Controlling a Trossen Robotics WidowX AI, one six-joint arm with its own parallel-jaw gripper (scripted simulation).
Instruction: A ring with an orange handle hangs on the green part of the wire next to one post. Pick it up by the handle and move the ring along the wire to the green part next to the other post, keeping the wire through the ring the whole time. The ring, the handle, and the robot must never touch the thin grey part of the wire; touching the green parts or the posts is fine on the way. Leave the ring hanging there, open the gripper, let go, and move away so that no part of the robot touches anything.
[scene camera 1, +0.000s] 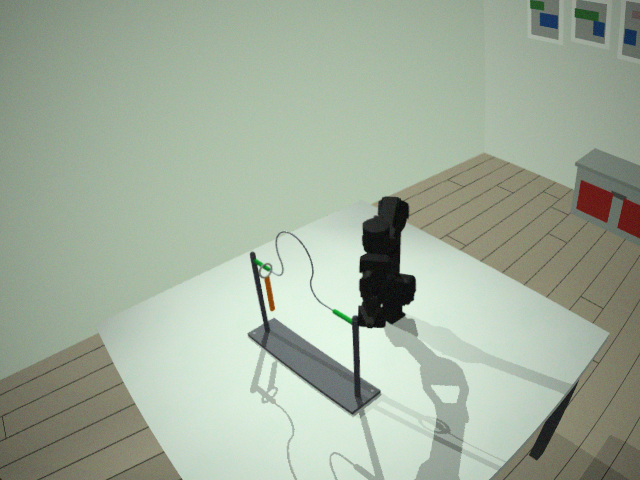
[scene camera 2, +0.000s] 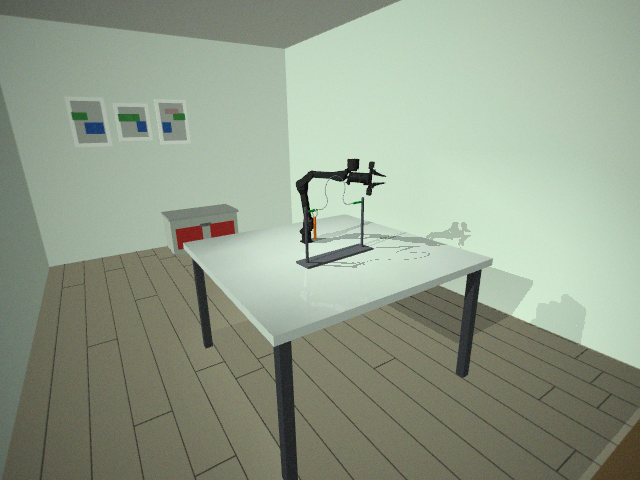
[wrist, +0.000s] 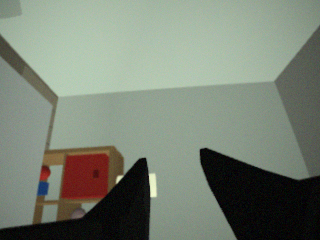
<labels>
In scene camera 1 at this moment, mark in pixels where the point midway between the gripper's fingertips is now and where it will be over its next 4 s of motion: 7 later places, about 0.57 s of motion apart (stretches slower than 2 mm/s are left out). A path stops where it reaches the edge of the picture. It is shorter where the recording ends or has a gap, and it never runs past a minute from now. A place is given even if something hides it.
My gripper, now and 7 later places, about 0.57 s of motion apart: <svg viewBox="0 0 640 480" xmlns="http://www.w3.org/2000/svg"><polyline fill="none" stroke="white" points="370,321 326,259 290,221 268,193 247,202 243,239 278,298 290,307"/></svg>
</labels>
